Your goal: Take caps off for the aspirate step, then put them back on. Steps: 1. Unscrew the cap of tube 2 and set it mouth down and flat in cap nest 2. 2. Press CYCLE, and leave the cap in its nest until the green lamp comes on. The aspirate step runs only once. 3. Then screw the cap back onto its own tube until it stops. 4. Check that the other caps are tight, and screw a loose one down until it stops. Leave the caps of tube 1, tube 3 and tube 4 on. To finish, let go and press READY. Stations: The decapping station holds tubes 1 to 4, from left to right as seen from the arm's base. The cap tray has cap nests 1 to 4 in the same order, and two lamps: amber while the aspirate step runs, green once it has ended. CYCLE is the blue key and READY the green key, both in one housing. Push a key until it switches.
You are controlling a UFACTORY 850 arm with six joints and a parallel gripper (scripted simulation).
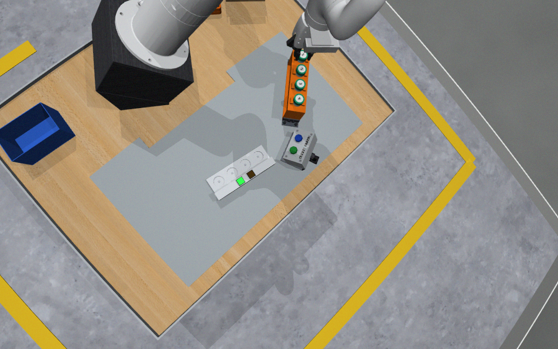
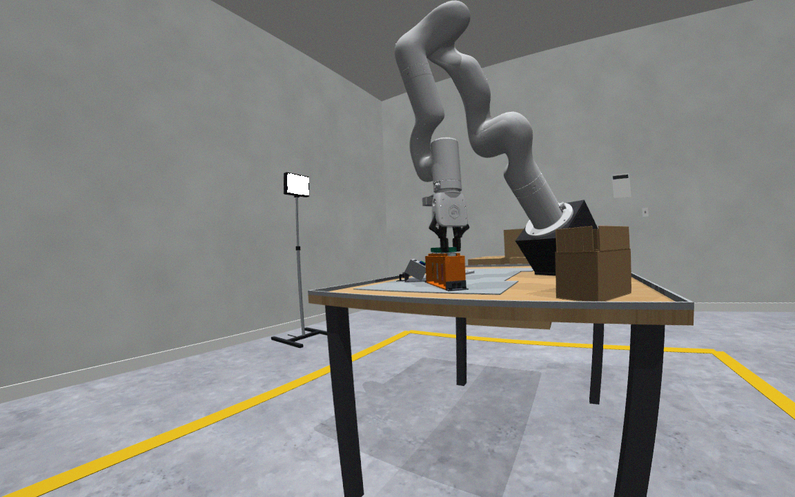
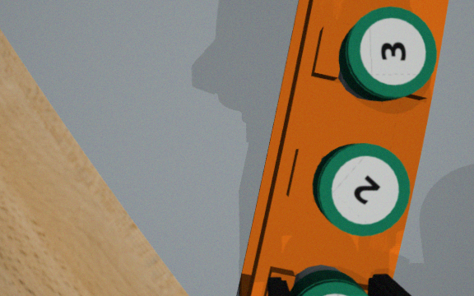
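My gripper is now 40 mm short of the green-rimmed cap, 30 mm to the left of it and 10 mm above it. Also, from my hand: blue cycle key: 220 mm ahead, 150 mm to the right, 60 mm below; key housing: 250 mm ahead, 170 mm to the right, 70 mm below; green ready key: 250 mm ahead, 190 mm to the right, 60 mm below.
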